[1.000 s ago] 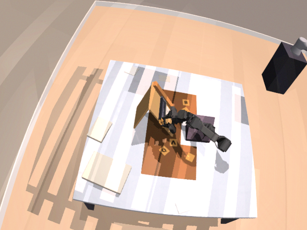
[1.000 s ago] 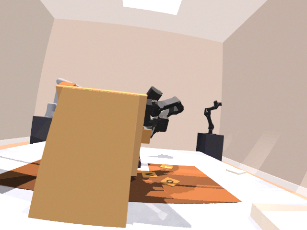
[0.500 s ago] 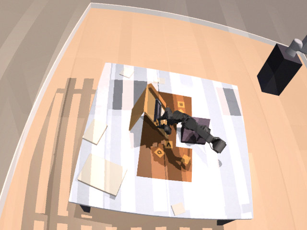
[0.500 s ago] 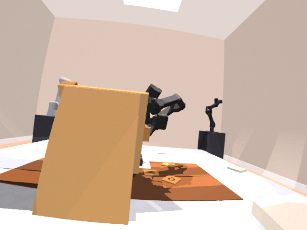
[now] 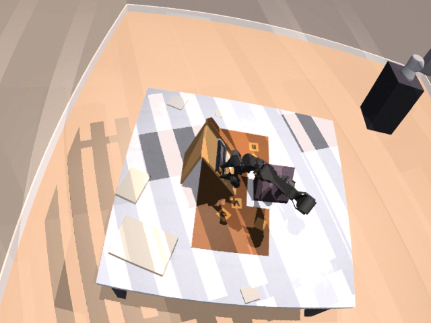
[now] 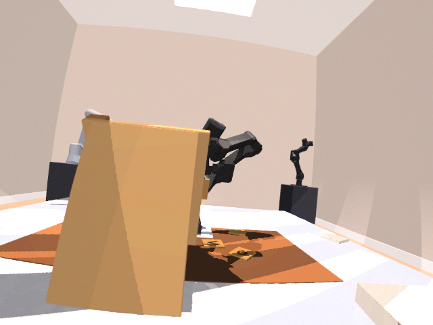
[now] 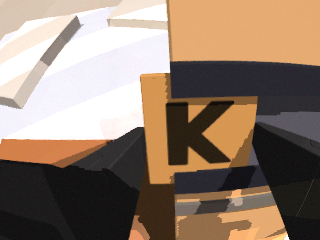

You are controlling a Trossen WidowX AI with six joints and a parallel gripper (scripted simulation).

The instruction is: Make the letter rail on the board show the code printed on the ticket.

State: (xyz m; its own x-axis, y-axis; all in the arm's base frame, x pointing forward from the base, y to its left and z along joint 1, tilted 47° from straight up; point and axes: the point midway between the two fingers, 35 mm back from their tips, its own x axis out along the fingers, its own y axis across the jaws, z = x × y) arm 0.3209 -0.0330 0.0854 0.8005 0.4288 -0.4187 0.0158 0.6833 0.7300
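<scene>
Now: gripper tip 13 cm to the left of the white ticket, 8 cm above it and 5 cm past it. From my gripper tip the other things lie so: k tile: right at my gripper tip; v tile: 17 cm below, 12 cm behind, 7 cm to the left; q tile: 17 cm below, 14 cm to the left, 6 cm behind.
</scene>
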